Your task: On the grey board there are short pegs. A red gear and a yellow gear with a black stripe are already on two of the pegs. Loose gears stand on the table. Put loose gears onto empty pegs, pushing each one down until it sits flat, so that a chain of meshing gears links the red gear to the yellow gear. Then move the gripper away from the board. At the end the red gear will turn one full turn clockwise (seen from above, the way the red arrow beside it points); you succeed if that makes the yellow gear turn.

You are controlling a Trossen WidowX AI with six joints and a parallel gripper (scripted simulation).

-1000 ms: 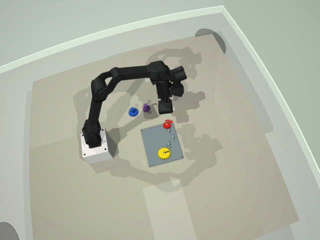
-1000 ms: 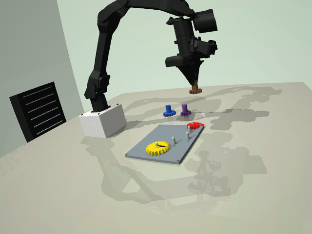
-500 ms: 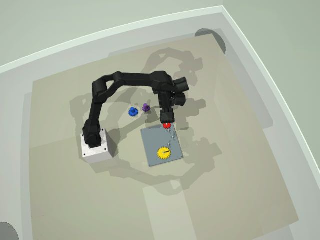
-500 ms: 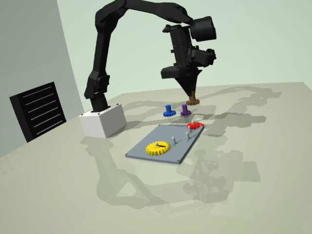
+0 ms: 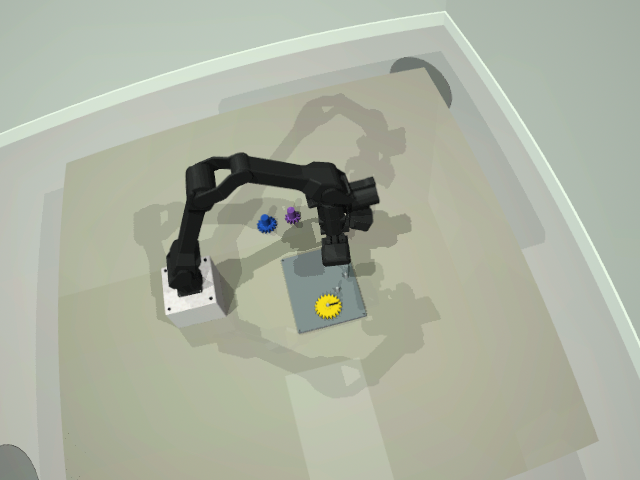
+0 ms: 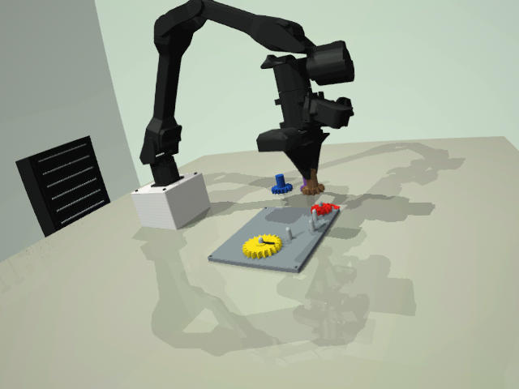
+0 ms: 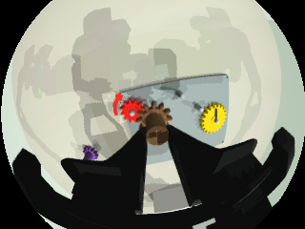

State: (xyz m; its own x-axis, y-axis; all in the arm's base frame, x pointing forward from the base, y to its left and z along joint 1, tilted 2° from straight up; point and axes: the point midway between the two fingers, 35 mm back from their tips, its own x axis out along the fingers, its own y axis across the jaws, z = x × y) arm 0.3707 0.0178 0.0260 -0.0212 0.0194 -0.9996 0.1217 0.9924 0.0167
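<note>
The red gear lies 70 mm below my gripper tip and 30 mm to the left of it. The rest, counted from my gripper tip: red arrow: 80 mm below, 50 mm to the left, 10 mm ahead; then brown gear: 10 mm below; then yellow gear: 120 mm to the right, 70 mm below, 50 mm behind.
</note>
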